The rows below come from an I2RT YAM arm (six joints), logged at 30 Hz.
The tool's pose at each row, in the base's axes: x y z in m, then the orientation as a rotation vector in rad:
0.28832 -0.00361 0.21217 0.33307 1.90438 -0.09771
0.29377 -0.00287 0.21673 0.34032 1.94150 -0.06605
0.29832 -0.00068 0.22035 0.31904 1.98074 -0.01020
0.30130 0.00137 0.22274 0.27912 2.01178 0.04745
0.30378 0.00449 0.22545 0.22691 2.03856 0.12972
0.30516 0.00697 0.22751 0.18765 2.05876 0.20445
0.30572 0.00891 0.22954 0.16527 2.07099 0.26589
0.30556 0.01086 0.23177 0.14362 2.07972 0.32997
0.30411 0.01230 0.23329 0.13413 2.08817 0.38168
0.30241 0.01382 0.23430 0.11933 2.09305 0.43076
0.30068 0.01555 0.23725 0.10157 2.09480 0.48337
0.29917 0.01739 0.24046 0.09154 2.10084 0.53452
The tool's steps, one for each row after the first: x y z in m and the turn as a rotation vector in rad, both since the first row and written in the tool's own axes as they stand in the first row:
-0.00584 0.00264 0.00316 -0.01626 0.04052 0.01474
-0.01025 0.00633 0.00551 -0.06264 0.08267 0.02120
-0.01304 0.00934 0.00690 -0.11923 0.11595 0.01704
-0.01578 0.01327 0.00748 -0.19800 0.14890 0.01679
-0.01768 0.01621 0.00744 -0.26512 0.17756 0.02255
-0.01939 0.01841 0.00679 -0.31543 0.19892 0.03448
-0.02106 0.02044 0.00541 -0.36714 0.21852 0.04857
-0.02176 0.02156 0.00323 -0.40451 0.23708 0.06498
-0.02188 0.02264 0.00098 -0.44296 0.25191 0.07710
-0.02376 0.02409 -0.00202 -0.48537 0.26504 0.08932
-0.02594 0.02573 -0.00495 -0.52219 0.28318 0.10525

